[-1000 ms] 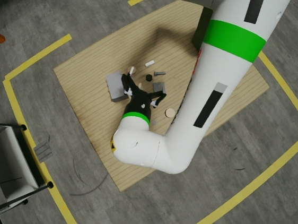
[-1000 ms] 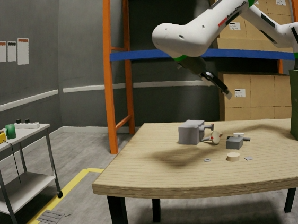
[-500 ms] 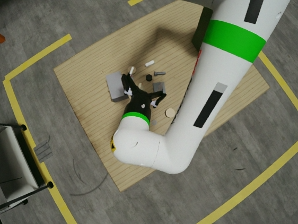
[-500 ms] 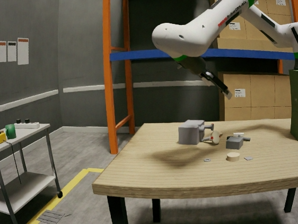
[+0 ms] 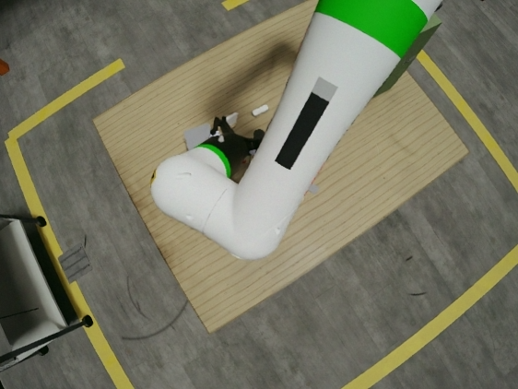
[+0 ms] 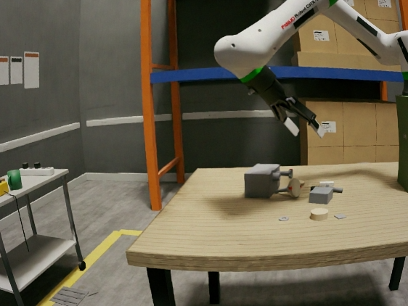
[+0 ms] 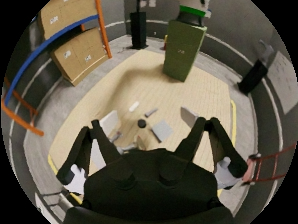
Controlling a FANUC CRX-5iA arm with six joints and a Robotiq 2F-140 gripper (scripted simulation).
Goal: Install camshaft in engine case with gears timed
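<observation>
Now: the small gear 5 cm ahead of my hand, 9 cm to the right of it and 16 cm below it. Round my hand: grey block (5 cm behind, 4 cm to the left, 20 cm below); grey bolt (10 cm behind, 4 cm to the right, 21 cm below); black disc (4 cm behind, 5 cm to the right, 21 cm below).
</observation>
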